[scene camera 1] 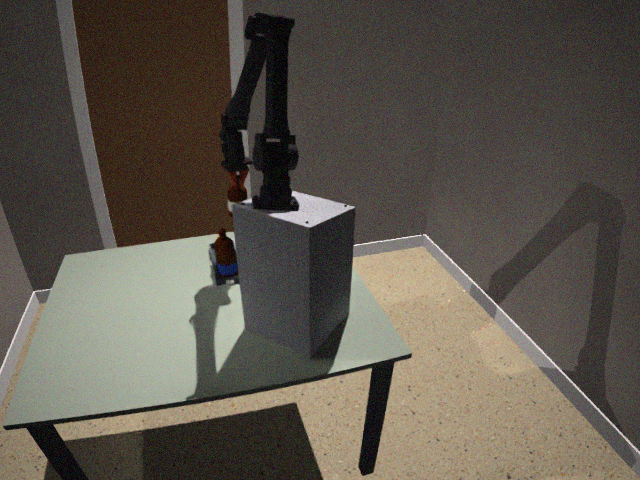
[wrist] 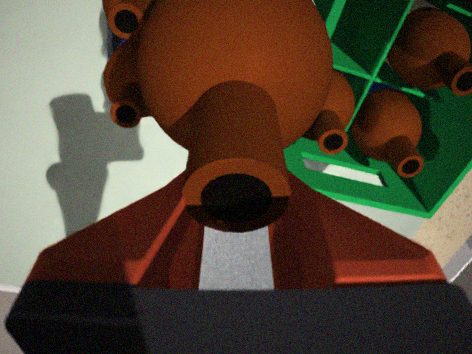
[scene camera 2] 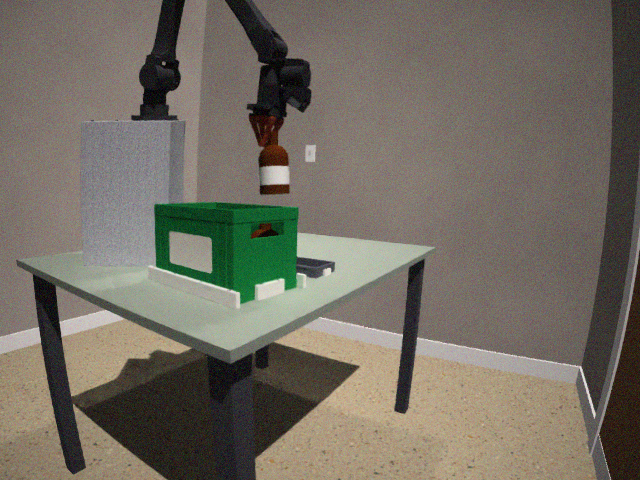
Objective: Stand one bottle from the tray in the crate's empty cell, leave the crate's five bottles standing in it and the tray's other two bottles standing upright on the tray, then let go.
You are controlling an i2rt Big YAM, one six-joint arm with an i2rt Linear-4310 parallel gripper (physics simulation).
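Pixels of known places: gripper, fingertip midpoint: (scene camera 1: 239,187) (wrist: 236,176) (scene camera 2: 263,147); arm's base, link origin: (scene camera 1: 274,205) (scene camera 2: 154,120).
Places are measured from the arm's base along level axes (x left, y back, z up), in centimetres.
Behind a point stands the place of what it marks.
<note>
My gripper (scene camera 1: 237,184) @[x 9.0, y -39.0, z -10.1 cm] (scene camera 2: 268,138) @[x 9.0, y -39.0, z -10.1 cm] (wrist: 236,176) @[x 9.0, y -39.0, z -10.1 cm] is shut on the neck of a brown bottle (scene camera 2: 274,175) @[x 7.2, y -44.6, z -17.3 cm] (wrist: 235,55) @[x 10.3, y -43.4, z -9.9 cm] with a white label. The bottle hangs upright, above the height of the green crate's (scene camera 2: 263,266) @[x -6.9, y -55.1, z -35.6 cm] (wrist: 400,205) @[x -11.1, y -28.5, z -24.6 cm] rim in scene camera 2. Brown bottles (wrist: 435,45) @[x -8.1, y -42.6, z -29.4 cm] (wrist: 390,122) @[x -8.4, y -34.3, z -29.7 cm] (wrist: 341,102) @[x -2.6, y -34.9, z -29.5 cm] stand in the crate; a cell beside them shows no bottle in its visible part. The held bottle hides the rest. Two brown bottles (wrist: 117,82) @[x 17.5, y -31.3, z -29.6 cm] (wrist: 125,20) @[x 16.7, y -38.2, z -25.8 cm] stand left of it in the wrist view; one blue-labelled bottle (scene camera 1: 224,253) @[x 16.3, y -27.9, z -30.3 cm] stands upright on the dark tray (scene camera 2: 312,268) @[x 13.1, y -52.3, z -39.5 cm].
A grey pedestal (scene camera 1: 279,279) @[x 0.6, y 10.4, z -17.2 cm] (scene camera 2: 124,191) @[x -14.0, y -9.4, z -21.6 cm] carries the arm and hides the crate in scene camera 1. White strips (scene camera 2: 193,286) @[x -16.2, y -44.4, z -40.0 cm] (scene camera 2: 270,289) @[x -6.1, y -56.2, z -40.2 cm] lie along the crate's base on the pale green table (scene camera 1: 129,330) @[x 50.1, y -3.9, z -41.8 cm] (scene camera 2: 377,258) @[x 49.0, y -52.1, z -41.8 cm]. The tray lies behind the crate in scene camera 2.
</note>
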